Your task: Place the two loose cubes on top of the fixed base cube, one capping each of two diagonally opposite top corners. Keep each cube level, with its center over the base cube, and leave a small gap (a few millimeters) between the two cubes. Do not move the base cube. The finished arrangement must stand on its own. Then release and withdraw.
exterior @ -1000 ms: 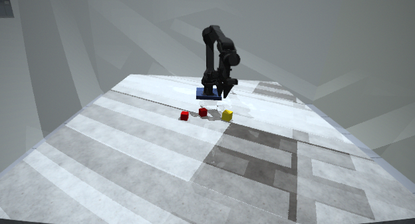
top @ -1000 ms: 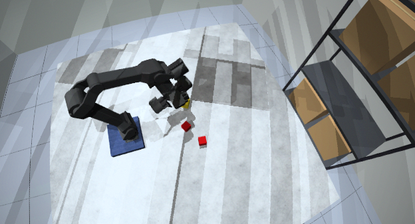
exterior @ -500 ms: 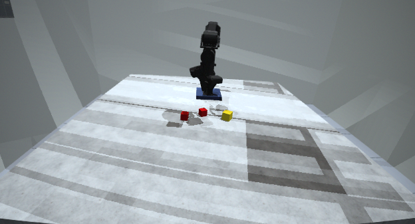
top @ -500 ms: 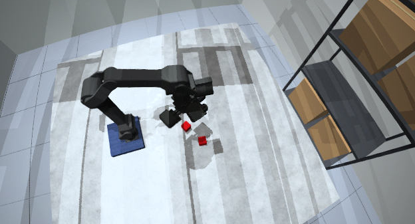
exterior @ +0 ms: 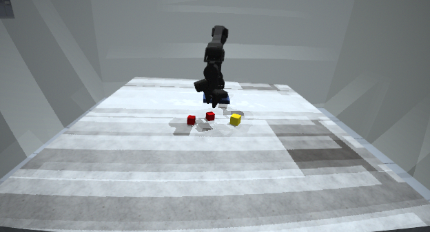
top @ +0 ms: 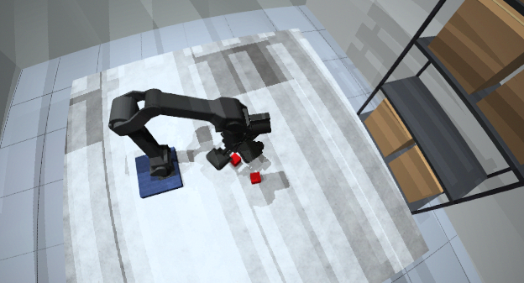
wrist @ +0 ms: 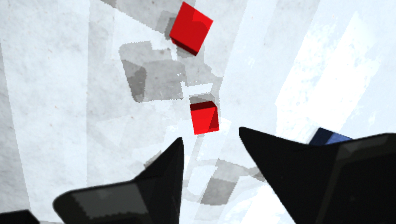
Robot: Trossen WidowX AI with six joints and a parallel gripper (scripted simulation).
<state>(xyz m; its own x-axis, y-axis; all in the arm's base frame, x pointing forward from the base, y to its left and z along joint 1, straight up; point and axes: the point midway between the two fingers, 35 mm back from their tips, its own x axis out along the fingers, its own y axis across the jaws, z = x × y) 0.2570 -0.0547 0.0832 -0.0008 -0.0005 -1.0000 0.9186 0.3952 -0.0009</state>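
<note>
Right now the yellow base cube is 4 cm ahead of my gripper tip, 12 cm to the left of it and 5 cm below it.
</note>
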